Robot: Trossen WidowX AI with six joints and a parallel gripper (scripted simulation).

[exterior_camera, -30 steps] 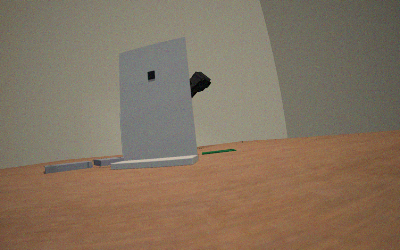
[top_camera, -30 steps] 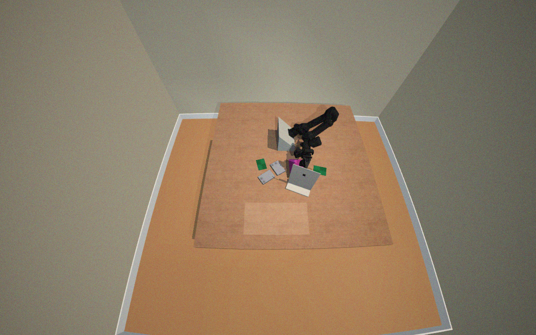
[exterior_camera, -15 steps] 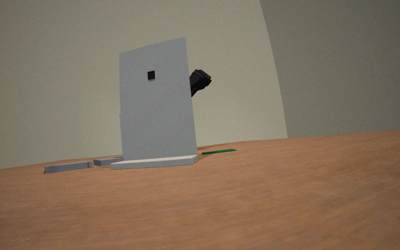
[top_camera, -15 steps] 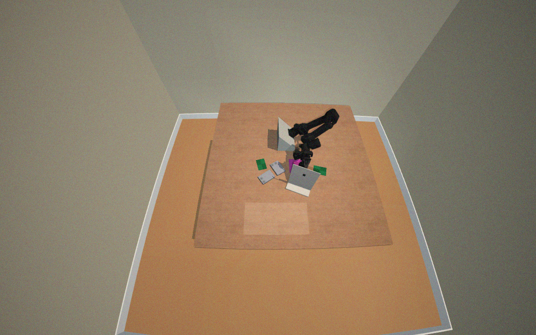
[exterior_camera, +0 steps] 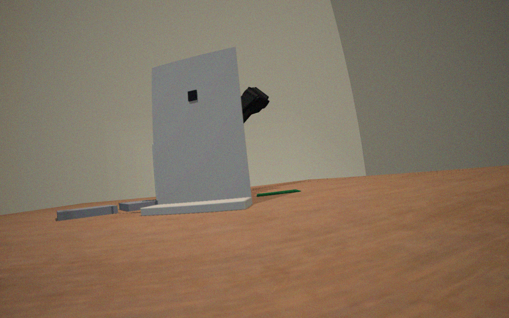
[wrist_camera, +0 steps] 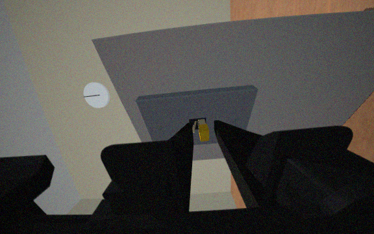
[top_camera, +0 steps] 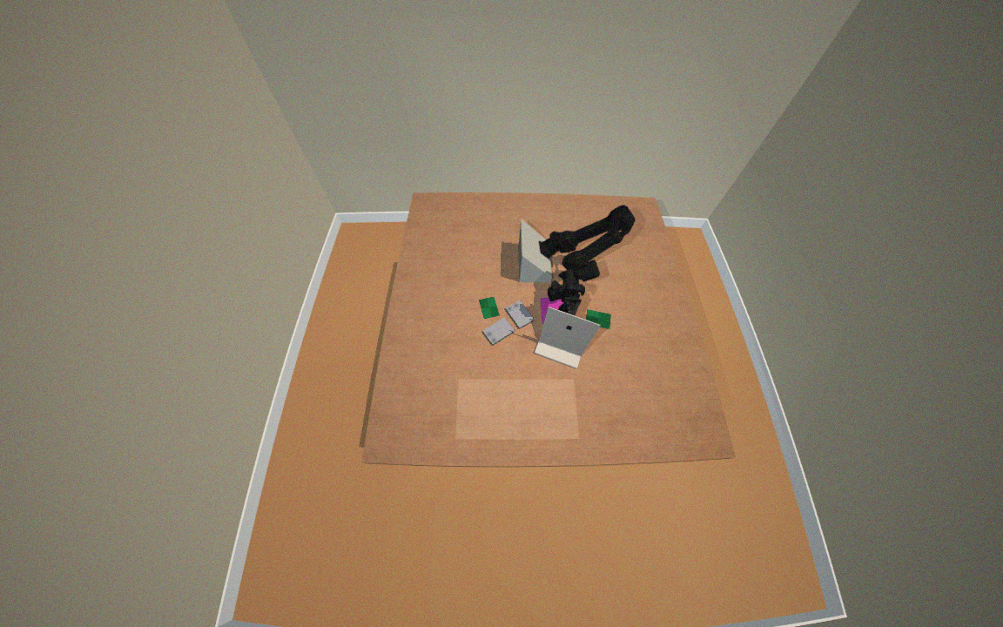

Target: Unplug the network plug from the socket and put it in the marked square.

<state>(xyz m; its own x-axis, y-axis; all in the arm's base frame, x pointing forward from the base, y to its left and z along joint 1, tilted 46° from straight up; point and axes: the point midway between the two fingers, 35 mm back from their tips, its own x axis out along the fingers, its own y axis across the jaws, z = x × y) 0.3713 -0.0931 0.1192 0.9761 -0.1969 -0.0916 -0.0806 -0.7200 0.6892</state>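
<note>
The network plug is 10 mm ahead of my gripper tip. Round my gripper tip: grey panel 70 mm below, 20 mm ahead, 10 mm to the right; magenta marked square 190 mm below, 150 mm behind, 10 mm to the left.
</note>
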